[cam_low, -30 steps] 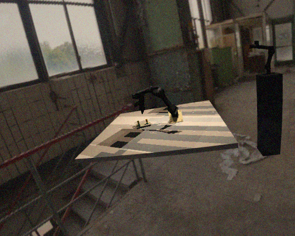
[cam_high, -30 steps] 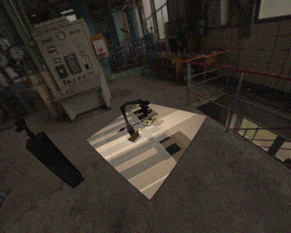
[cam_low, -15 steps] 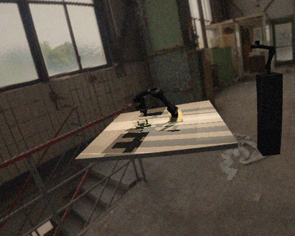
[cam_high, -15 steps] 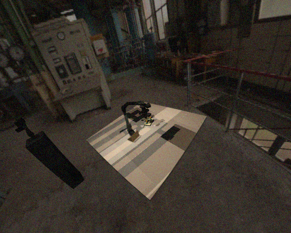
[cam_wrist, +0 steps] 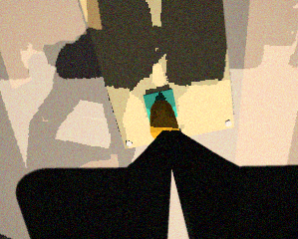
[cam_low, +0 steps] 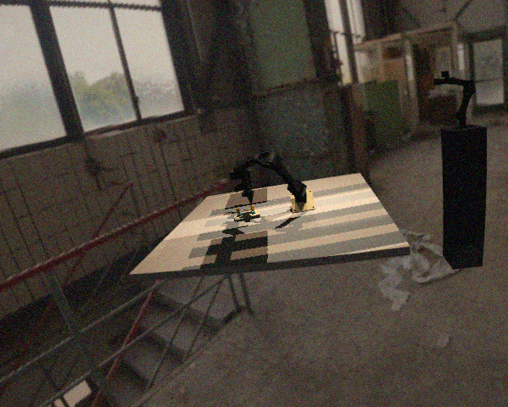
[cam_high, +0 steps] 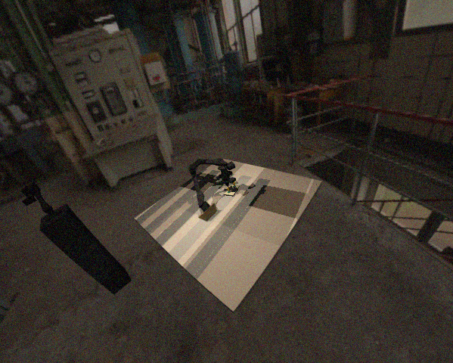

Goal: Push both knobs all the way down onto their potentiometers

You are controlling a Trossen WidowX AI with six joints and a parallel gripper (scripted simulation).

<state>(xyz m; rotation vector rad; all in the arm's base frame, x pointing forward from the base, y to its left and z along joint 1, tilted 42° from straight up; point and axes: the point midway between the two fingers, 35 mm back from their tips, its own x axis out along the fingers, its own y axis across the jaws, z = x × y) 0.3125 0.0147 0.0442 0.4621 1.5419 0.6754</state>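
Right now my gripper tip is 3 cm above the knob.
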